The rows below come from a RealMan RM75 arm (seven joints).
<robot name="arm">
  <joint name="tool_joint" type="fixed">
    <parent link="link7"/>
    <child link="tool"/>
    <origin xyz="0 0 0" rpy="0 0 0"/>
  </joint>
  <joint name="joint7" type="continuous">
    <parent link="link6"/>
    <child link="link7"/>
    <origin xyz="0 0 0.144" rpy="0 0 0"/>
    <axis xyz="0 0 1"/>
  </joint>
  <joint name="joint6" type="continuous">
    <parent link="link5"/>
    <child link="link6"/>
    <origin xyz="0 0 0" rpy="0 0 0"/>
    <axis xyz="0 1 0"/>
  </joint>
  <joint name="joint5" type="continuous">
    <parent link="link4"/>
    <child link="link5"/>
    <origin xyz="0 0 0.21" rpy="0 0 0"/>
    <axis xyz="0 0 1"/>
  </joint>
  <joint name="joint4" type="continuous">
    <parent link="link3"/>
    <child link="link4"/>
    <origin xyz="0 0 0" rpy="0 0 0"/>
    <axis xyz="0 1 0"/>
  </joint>
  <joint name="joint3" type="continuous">
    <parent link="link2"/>
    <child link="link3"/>
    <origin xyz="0 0 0.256" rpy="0 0 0"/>
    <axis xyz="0 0 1"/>
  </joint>
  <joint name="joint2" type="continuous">
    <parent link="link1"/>
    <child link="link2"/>
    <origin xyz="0 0 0" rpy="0 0 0"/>
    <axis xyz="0 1 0"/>
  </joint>
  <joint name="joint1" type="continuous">
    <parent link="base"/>
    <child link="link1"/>
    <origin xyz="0 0 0.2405" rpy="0 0 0"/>
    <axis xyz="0 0 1"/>
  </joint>
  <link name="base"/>
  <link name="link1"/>
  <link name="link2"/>
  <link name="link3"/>
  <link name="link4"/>
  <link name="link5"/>
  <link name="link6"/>
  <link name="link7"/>
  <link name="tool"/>
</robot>
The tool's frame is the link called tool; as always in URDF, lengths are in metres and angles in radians. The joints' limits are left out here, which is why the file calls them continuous.
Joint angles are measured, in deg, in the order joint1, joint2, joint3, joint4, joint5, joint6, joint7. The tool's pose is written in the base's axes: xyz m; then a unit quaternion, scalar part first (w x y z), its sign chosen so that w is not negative. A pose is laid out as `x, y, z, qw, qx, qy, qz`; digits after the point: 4 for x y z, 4 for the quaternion.
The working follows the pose.
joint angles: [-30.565, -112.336, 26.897, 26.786, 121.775, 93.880, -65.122]
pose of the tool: -0.3014, 0.3164, 0.0299, 0.1566, -0.9415, -0.1750, -0.2419
Where each joint sits with the arm in this pose, in the base's axes (m; each line is computed from the numbers above, not from the rounded line before):
joint1: 0.0000 0.0000 0.2405
joint2: 0.0000 0.0000 0.2405
joint3: -0.2039 0.1204 0.1432
joint4: -0.2039 0.1204 0.1432
joint5: -0.3590 0.2618 0.1500
joint6: -0.3590 0.2618 0.1500
joint7: -0.3014 0.3164 0.0299
the tool: -0.3014 0.3164 0.0299

